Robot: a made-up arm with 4 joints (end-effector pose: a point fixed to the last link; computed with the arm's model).
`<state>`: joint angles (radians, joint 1 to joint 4).
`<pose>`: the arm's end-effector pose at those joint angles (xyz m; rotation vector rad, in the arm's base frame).
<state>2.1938 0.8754 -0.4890 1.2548</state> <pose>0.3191 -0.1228 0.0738 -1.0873 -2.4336 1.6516</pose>
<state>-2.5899 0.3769 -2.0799 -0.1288</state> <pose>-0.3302 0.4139 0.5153 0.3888 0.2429 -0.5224</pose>
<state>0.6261 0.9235 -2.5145 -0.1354</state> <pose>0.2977 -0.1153 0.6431 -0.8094 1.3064 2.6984</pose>
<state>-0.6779 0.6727 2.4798 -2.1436</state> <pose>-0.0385 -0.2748 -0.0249 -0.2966 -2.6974 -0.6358</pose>
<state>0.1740 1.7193 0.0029 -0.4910</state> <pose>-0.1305 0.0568 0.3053 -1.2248 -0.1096 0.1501</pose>
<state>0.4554 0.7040 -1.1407 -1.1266</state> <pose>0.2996 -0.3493 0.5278 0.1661 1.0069 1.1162</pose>
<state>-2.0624 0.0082 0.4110 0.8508</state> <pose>0.0146 -0.0631 0.1866 -0.3664 1.0434 -2.2837</pose>
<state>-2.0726 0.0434 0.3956 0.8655</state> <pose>0.0189 -0.0593 0.1756 -0.4039 1.0927 -2.2630</pose>
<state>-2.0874 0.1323 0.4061 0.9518</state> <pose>0.0216 -0.0714 0.1330 -0.4999 1.2909 -2.2138</pose>
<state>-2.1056 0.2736 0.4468 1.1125</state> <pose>0.0057 -0.0908 0.0556 -0.6447 1.6418 -2.1069</pose>
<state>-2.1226 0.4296 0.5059 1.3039</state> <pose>-0.0410 -0.0981 -0.0294 -0.7870 2.0480 -1.9355</pose>
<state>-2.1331 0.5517 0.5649 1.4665</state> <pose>-0.0990 -0.0915 -0.0880 -0.8795 2.3800 -1.7551</pose>
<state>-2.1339 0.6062 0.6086 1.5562</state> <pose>-0.1361 -0.0879 -0.1122 0.8906 -2.4977 1.6213</pose>
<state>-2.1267 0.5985 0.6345 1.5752</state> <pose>-0.1441 -0.0961 -0.1145 0.8678 -2.4915 1.6079</pose>
